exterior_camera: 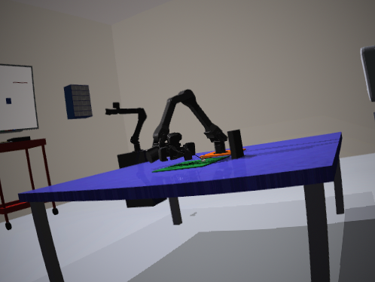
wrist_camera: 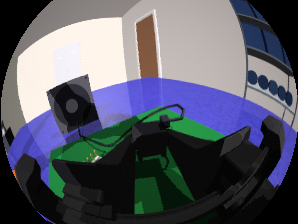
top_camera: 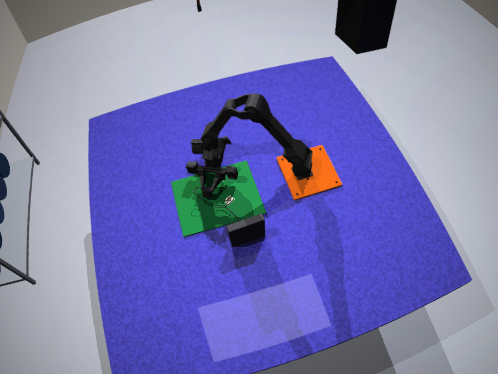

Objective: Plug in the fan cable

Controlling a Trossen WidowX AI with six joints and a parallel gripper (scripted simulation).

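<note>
My gripper tip is now 60 mm above the green board and 30 mm past it. The rest, counted from my gripper tip: black fan 200 mm to the left, 70 mm behind, 10 mm above; then plug 10 mm below; then four-pin header 70 mm behind, 50 mm below, 40 mm to the left.
</note>
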